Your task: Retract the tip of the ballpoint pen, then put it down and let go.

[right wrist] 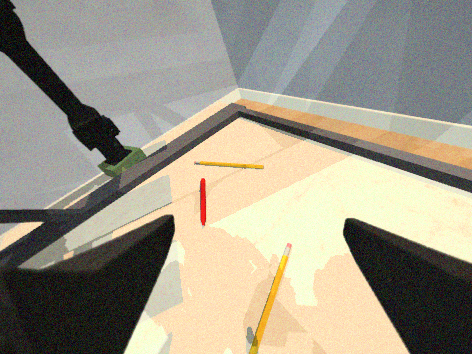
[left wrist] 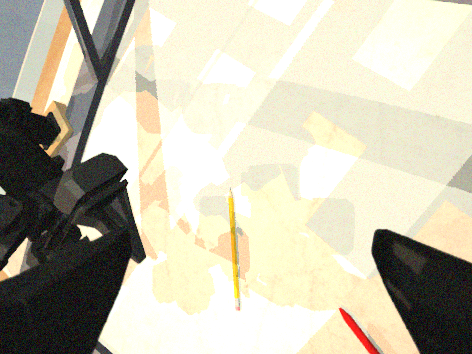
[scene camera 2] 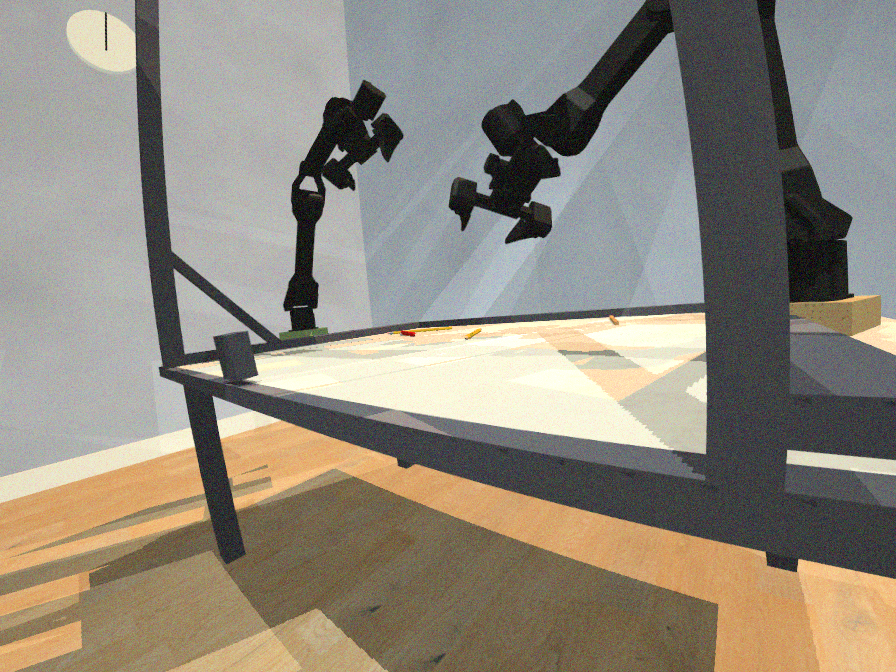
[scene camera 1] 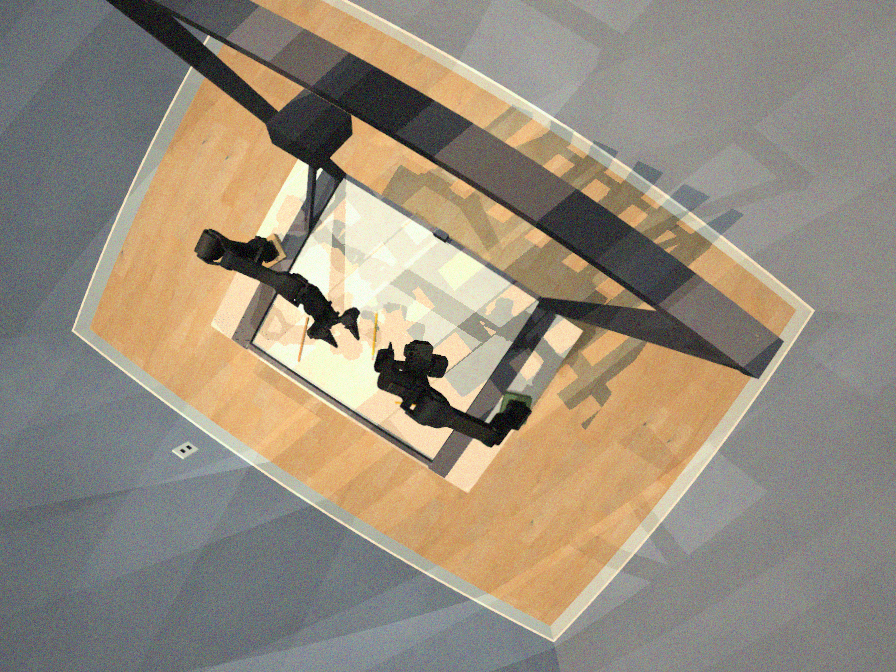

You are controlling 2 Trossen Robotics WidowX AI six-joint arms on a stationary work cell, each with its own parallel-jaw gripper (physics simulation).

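Note:
The red ballpoint pen lies on the table. In the right wrist view a small pale point shows at its lower end; whether this is the extended tip is too small to tell. The pen does not show in scene camera 1, where the left arm covers part of the table. My right gripper is open and empty, high above the table, with the pen beyond its fingers in its wrist view. My left gripper is open and empty, also high above the table; the pen is partly cut off at its view's lower right.
A yellow pencil lies near the pen. Another pencil lies beyond the pen in the right wrist view. An orange stick lies apart. A dark frame post stands at the table edge.

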